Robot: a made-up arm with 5 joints.
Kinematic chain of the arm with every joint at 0, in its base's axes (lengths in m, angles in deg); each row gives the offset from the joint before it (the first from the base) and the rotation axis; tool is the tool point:
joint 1: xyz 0 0 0.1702 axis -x
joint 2: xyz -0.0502 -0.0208 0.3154 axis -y
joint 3: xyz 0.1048 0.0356 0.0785 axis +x
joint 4: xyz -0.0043 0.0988 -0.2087 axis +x
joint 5: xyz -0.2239 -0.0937 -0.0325 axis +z
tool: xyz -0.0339 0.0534 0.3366
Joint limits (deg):
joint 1: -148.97..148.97
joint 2: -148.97..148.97
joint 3: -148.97..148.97
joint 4: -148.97..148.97
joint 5: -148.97..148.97
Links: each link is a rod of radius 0.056 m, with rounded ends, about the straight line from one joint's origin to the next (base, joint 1, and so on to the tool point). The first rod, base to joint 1, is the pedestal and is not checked.
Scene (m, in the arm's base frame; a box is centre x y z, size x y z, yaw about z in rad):
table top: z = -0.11
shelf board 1: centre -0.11 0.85 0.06 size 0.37 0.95 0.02 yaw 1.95
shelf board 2: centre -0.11 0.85 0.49 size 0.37 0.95 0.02 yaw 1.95
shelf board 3: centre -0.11 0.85 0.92 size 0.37 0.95 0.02 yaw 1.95
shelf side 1: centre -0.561 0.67 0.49 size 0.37 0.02 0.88 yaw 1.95
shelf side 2: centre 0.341 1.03 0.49 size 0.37 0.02 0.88 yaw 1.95
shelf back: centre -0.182 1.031 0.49 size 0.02 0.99 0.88 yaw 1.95
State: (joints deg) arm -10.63 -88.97 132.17 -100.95 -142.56
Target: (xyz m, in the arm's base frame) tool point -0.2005 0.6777 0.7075
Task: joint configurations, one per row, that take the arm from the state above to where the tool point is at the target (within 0.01 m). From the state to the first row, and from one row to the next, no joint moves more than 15 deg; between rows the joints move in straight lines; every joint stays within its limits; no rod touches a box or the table.
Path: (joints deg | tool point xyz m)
1: -3.17 -74.97 128.39 -103.63 -142.68 | 0.4289 -0.1434 0.6734
2: 4.29 -60.97 124.60 -106.32 -142.79 | 0.3828 -0.0275 0.8031
3: 11.76 -46.97 120.82 -109.00 -142.91 | 0.3038 0.1179 0.8950
4: 19.22 -32.97 117.04 -111.68 -143.03 | 0.1971 0.2794 0.9354
5: 26.68 -18.98 113.25 -114.36 -143.14 | 0.0705 0.4392 0.9164
6: 34.14 -4.98 109.47 -117.05 -143.26 | -0.0658 0.5778 0.8378
7: 41.61 9.02 105.68 -119.73 -143.38 | -0.2005 0.6778 0.7074

